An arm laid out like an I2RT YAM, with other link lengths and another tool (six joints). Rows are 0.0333 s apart.
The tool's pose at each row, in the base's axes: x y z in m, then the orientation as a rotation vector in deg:
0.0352, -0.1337, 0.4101, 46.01, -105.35, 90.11
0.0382, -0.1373, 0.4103, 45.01, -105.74, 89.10
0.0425, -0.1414, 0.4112, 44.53, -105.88, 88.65
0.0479, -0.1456, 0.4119, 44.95, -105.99, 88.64
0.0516, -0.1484, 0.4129, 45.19, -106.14, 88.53
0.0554, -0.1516, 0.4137, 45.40, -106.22, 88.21
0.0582, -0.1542, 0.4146, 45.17, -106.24, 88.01
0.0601, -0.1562, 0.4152, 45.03, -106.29, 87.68
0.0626, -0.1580, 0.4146, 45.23, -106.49, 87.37
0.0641, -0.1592, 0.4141, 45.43, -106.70, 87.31
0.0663, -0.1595, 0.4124, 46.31, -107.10, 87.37
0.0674, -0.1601, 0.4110, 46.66, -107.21, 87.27
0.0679, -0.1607, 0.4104, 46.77, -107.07, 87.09
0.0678, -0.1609, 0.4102, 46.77, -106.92, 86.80
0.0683, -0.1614, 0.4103, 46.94, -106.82, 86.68
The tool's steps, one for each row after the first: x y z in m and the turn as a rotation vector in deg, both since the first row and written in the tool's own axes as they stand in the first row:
-0.0015, -0.0028, 0.0034, -1.08, 0.50, 0.07
-0.0033, -0.0072, 0.0071, -1.56, 0.76, 0.10
-0.0060, -0.0123, 0.0109, -1.47, 0.43, 0.00
-0.0075, -0.0160, 0.0134, -1.51, 0.20, -0.06
-0.0091, -0.0198, 0.0163, -1.68, 0.06, -0.25
-0.0100, -0.0229, 0.0186, -1.89, 0.21, -0.26
-0.0107, -0.0249, 0.0204, -2.17, 0.30, -0.34
-0.0126, -0.0267, 0.0222, -2.37, 0.08, -0.46
-0.0139, -0.0276, 0.0233, -2.40, -0.17, -0.44
-0.0166, -0.0283, 0.0238, -2.20, -0.97, -0.50
-0.0183, -0.0283, 0.0245, -2.19, -1.25, -0.62
-0.0190, -0.0283, 0.0251, -2.25, -1.21, -0.83
-0.0191, -0.0282, 0.0254, -2.40, -1.08, -1.07
-0.0193, -0.0287, 0.0258, -2.41, -1.11, -1.25

